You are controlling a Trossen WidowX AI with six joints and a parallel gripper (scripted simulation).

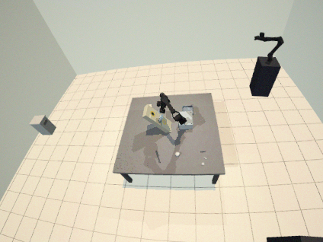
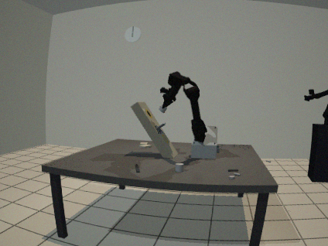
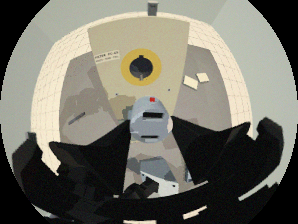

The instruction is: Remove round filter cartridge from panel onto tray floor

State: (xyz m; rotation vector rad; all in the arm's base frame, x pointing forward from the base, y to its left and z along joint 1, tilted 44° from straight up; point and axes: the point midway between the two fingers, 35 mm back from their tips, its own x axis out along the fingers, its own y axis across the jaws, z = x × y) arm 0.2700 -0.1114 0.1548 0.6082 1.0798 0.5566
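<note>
The grey square tray is 29 cm behind my gripper tip, 32 cm to the right of it and 32 cm below it. From my gripper tip the other things lie so: round white filter cartridge right at my gripper tip.
</note>
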